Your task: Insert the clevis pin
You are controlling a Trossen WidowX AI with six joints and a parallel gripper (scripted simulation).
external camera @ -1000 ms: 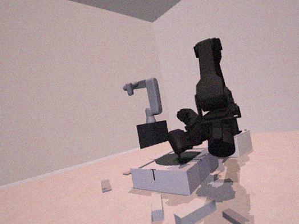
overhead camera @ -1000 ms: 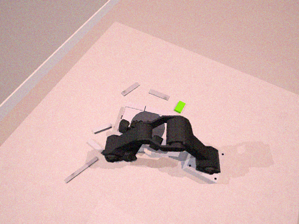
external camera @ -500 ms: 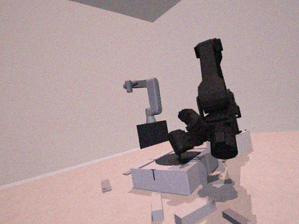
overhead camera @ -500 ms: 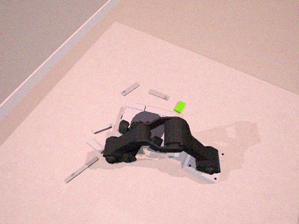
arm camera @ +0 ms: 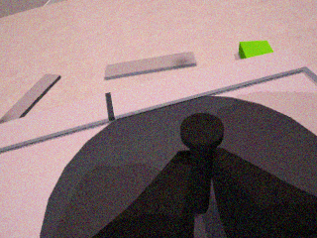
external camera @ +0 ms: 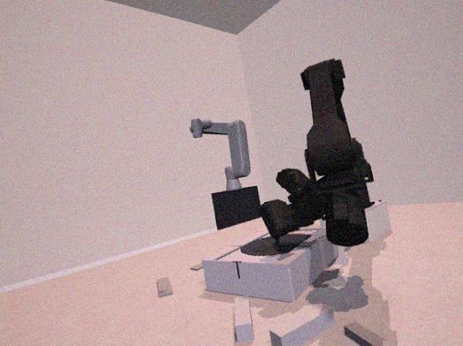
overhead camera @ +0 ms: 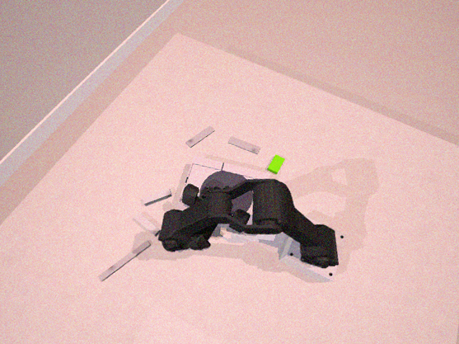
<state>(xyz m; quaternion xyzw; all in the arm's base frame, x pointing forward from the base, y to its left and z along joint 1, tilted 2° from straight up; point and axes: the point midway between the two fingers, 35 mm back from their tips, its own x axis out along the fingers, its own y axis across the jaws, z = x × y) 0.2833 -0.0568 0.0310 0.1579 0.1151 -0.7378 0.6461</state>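
Now: the steel pin 10 mm below my gripper tip. The rest, counted from my gripper tip: green block 180 mm to the right, 120 mm behind, 80 mm below; rimmed tray 50 mm below, 10 mm ahead; dark disc 30 mm below.
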